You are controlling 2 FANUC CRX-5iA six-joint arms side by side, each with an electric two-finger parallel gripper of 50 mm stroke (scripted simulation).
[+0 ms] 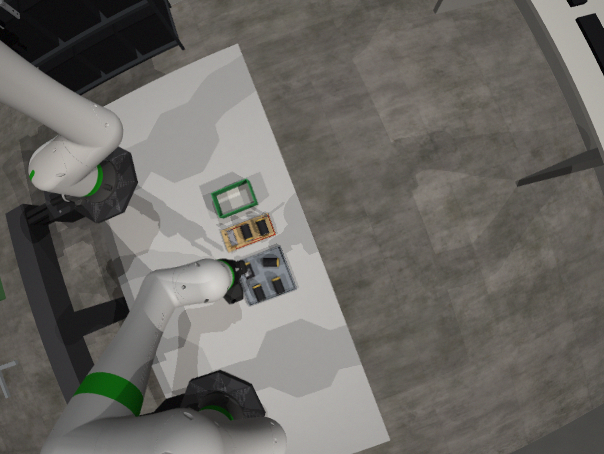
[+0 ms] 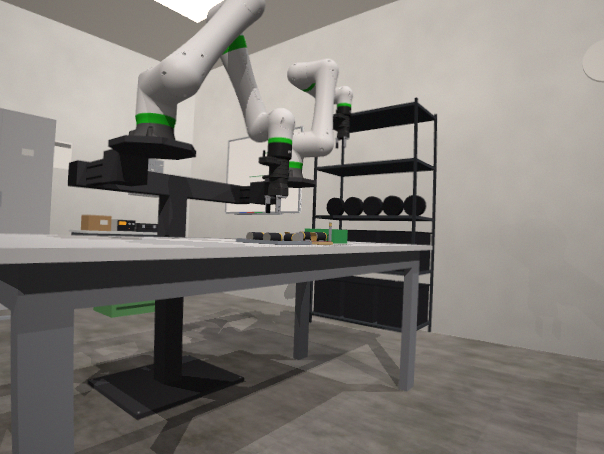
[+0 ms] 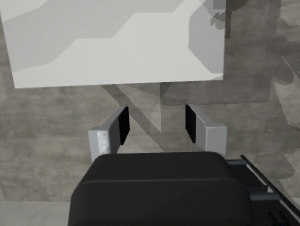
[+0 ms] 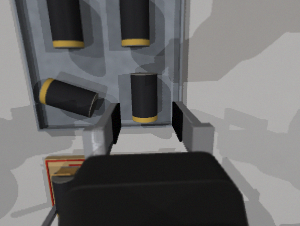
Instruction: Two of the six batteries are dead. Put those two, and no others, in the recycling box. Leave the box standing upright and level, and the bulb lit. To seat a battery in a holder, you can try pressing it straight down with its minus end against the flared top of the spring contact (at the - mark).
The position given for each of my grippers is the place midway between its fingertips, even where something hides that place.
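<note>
A grey tray (image 4: pixel 104 66) is visible; in image 3 it is out of frame. My left gripper (image 3: pixel 157 117) is in sight, as is my right gripper (image 2: pixel 272 213), which image 4 (image 4: pixel 146 114) shows too.
</note>
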